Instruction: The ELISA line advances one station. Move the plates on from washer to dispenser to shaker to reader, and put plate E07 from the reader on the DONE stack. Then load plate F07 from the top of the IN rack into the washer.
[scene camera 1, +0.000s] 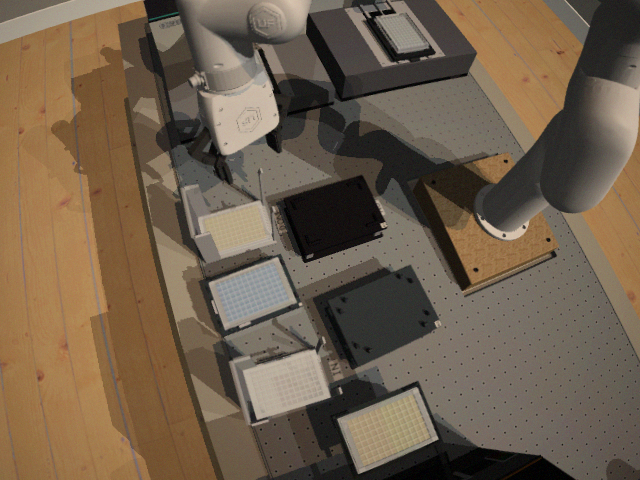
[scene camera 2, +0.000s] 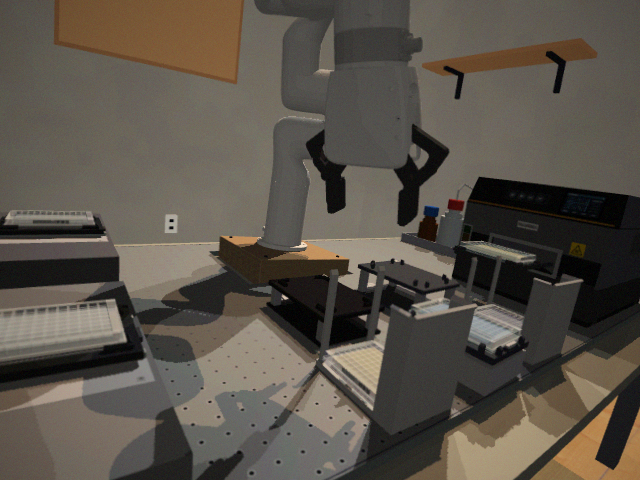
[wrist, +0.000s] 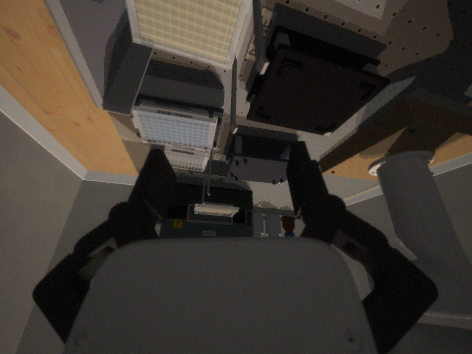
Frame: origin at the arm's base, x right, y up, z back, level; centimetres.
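Where they show: gripper, fingertip midpoint: (scene camera 1: 251, 163) (scene camera 2: 369, 216) (wrist: 228, 159); arm's base, origin of the base link: (scene camera 1: 500, 212) (scene camera 2: 281, 245) (wrist: 398, 163).
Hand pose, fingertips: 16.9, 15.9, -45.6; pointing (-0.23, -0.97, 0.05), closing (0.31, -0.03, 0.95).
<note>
Each offset is from my fingertips to the top centre of the thing, as dx, dy, dz.
My gripper (scene camera 1: 251, 161) (scene camera 2: 371, 215) (wrist: 228, 159) is open and empty, in the air near the DONE stack. A yellow-welled plate @[-0.9, -17.5, -5.2] (scene camera 1: 235, 227) (scene camera 2: 357, 364) (wrist: 187, 30) lies in the DONE holder @[-0.8, -6.9, -5.1] (scene camera 2: 423, 361). A pale plate @[-31.3, -16.2, -6.1] (scene camera 1: 286, 384) is on top in the IN rack @[-31.2, -6.9, -4.8] (scene camera 1: 238, 379) (scene camera 2: 553, 315). A blue-welled plate @[-15.4, -12.8, -6.1] (scene camera 1: 253, 292) (scene camera 2: 495, 330) (wrist: 175, 127) lies on a dark nest between the racks. Another yellow plate @[-43.8, -7.0, +5.0] (scene camera 1: 390, 428) (scene camera 2: 496, 251) (wrist: 216, 210) rests on the black machine's carrier. Pale plates sit on two grey devices, one plate @[+30.7, -8.6, +45.2] (scene camera 1: 400, 33) (scene camera 2: 49, 219), the other @[+31.4, -11.6, +7.7] (scene camera 2: 59, 328). Plate codes are unreadable.
A black two-tier stand (scene camera 1: 336, 217) (scene camera 2: 323, 294) (wrist: 317, 92) and a dark grey stand (scene camera 1: 382, 315) (scene camera 2: 408, 274) stand beside the racks. The arm's wooden base (scene camera 1: 496, 268) (scene camera 2: 284, 266) is behind them. The black machine @[-74.5, +7.4, +4.1] (scene camera 2: 542, 222) and bottles @[-87.7, +5.1, +43.1] (scene camera 2: 450, 227) are at the right in scene camera 2. Thin rack posts stand upright.
</note>
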